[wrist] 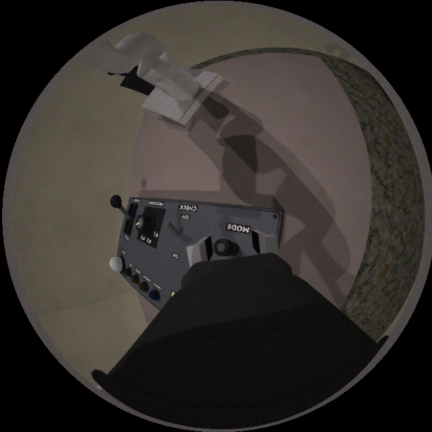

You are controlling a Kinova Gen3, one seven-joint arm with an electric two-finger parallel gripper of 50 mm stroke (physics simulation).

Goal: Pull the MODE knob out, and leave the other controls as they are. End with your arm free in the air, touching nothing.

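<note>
The black round MODE knob (223, 247) stands on the dark grey control panel (200, 227), beside the white MODE label. My gripper (231, 241) is open, with one pale fingertip on each side of the knob and a gap showing on both sides. The knob lies between the fingertips in this view, nearer the left one. Whether the fingertips reach down beside the knob is hard to tell. The knob's base is partly hidden by the gripper body.
The panel also bears a CHECK toggle (176, 230), a PROGRAM dial (145, 222), a black-ball lever (116, 201), a white ball knob (116, 264) and several small coloured buttons, such as a blue one (154, 295). The arm's pale base (172, 102) stands at the upper left.
</note>
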